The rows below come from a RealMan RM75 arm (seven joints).
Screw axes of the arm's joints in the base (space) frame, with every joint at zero. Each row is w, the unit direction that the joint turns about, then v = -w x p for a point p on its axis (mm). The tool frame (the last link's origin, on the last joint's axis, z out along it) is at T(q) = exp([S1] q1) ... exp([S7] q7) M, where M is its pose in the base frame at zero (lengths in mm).
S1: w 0 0 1 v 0 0 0
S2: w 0 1 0 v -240.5 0 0
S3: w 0 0 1 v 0 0 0
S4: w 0 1 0 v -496.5 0 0
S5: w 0 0 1 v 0 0 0
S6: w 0 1 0 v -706.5 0 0
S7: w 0 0 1 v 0 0 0
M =
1 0 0 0
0 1 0 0
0 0 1 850.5
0 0 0 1
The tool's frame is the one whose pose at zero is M.
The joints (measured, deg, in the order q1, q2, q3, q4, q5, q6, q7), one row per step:
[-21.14 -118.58 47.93 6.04 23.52 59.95 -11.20]
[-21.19 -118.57 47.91 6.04 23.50 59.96 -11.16]
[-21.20 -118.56 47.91 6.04 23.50 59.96 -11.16]
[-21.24 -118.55 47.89 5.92 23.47 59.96 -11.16]
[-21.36 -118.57 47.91 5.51 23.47 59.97 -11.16]
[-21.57 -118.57 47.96 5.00 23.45 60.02 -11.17]
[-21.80 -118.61 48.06 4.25 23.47 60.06 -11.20]
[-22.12 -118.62 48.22 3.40 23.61 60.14 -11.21]
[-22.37 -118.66 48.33 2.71 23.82 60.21 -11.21]
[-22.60 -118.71 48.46 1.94 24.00 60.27 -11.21]
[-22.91 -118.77 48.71 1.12 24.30 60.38 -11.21]
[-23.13 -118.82 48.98 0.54 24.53 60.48 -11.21]
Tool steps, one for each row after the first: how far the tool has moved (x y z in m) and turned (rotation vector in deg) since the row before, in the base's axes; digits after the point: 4 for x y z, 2 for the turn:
[0.0002 0.0004 0.0002 0.03 0.04 -0.04]
[0.0000 0.0001 0.0001 0.00 0.01 -0.01]
[-0.0001 -0.0001 -0.0003 -0.02 -0.07 0.06]
[0.0000 -0.0004 -0.0018 -0.25 -0.21 0.13]
[0.0003 0.0000 -0.0020 -0.29 -0.25 0.06]
[0.0002 -0.0007 -0.0035 -0.52 -0.39 0.17]
[0.0008 -0.0003 -0.0039 -0.70 -0.32 0.03]
[0.0008 -0.0003 -0.0035 -0.64 -0.24 0.00]
[0.0006 -0.0008 -0.0039 -0.69 -0.30 0.08]
[0.0014 -0.0004 -0.0045 -0.89 -0.24 -0.12]
[0.0012 -0.0003 -0.0034 -0.71 -0.13 -0.16]

